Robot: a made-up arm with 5 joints. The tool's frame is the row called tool. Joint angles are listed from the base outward. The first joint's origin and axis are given. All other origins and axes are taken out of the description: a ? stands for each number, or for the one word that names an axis. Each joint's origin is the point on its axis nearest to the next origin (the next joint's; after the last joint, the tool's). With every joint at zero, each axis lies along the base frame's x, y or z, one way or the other. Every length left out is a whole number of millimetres.
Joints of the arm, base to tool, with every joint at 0 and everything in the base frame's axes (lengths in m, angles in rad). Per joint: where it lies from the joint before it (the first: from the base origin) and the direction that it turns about. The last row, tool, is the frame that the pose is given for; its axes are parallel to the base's.
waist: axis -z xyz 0 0 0.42
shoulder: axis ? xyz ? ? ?
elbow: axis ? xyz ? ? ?
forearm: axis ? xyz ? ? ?
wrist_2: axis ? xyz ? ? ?
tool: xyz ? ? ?
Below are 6 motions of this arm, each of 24 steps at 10 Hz.
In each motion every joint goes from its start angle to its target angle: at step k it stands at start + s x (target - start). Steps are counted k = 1, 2, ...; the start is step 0. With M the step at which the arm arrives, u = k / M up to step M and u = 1 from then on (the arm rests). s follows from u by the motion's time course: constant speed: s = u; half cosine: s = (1 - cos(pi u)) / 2; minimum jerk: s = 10 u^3 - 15 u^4 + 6 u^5.
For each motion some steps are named. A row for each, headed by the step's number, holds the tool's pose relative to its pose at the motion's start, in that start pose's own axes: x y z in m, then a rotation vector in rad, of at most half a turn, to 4 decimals.
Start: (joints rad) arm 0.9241 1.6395 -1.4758 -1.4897 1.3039
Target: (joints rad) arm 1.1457 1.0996 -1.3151 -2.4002 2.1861
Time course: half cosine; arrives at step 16
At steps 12, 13, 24:
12: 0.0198 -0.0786 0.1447 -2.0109 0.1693 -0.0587
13: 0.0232 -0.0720 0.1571 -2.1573 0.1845 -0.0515
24: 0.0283 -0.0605 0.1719 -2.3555 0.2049 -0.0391

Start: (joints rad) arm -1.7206 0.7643 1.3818 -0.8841 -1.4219
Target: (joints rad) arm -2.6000 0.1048 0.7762 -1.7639 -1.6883
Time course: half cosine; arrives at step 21
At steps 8, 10, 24:
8: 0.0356 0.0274 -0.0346 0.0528 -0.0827 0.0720
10: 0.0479 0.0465 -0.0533 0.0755 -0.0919 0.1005
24: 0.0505 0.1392 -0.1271 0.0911 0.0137 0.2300

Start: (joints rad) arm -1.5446 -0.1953 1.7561 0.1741 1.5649
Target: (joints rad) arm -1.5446 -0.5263 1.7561 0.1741 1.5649
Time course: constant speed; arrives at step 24
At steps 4, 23, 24:
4: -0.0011 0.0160 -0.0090 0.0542 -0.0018 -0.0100
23: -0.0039 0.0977 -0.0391 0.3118 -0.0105 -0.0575
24: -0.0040 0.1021 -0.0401 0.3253 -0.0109 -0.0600

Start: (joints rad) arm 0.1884 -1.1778 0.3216 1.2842 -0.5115
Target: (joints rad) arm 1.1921 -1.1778 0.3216 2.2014 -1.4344
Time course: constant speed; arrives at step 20
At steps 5, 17, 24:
5: -0.0250 0.0910 0.1317 0.6794 -0.0551 0.1099
17: -0.1533 0.0025 0.4907 2.2841 0.0443 0.5044
24: -0.1804 -0.0799 0.5403 2.6700 0.1452 0.6326

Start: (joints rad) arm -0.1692 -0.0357 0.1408 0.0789 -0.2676
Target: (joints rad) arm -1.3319 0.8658 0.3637 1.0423 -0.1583
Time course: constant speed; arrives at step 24
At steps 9, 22, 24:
9: -0.1344 0.1142 0.0515 0.3068 -0.0456 0.6190
22: -0.3751 0.0641 0.1560 0.8477 0.2016 1.5109
24: -0.4000 0.0342 0.1731 0.9332 0.2704 1.6422

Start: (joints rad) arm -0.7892 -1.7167 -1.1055 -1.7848 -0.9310
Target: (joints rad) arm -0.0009 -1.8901 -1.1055 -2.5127 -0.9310
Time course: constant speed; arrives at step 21
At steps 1, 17, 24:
1: 0.0002 -0.0100 -0.0011 -0.0254 0.0195 0.0318
17: 0.0702 -0.1598 -0.0247 -0.4106 0.1294 0.6240
24: 0.1076 -0.1853 -0.0352 -0.4926 0.0929 0.7832

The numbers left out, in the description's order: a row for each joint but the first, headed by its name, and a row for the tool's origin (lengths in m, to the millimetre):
shoulder: axis -y, xyz 0.07 0.228 0
elbow: axis +z, xyz 0.118 0 0.108
forearm: axis +x, xyz 0.023 -0.165 0
wrist_2: axis -x, xyz 0 0.083 0.032
tool: xyz 0 0.015 -0.117

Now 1 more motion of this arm.
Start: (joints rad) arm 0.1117 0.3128 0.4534 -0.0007 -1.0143
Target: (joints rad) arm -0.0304 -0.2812 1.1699 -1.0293 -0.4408
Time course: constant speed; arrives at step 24
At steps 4, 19, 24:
4: -0.0011 -0.0474 -0.0232 -0.2124 0.1630 0.0264
19: 0.0024 -0.2111 -0.0834 -0.8785 0.5888 0.5079
24: 0.0167 -0.2511 -0.1109 -1.0367 0.6107 0.7622

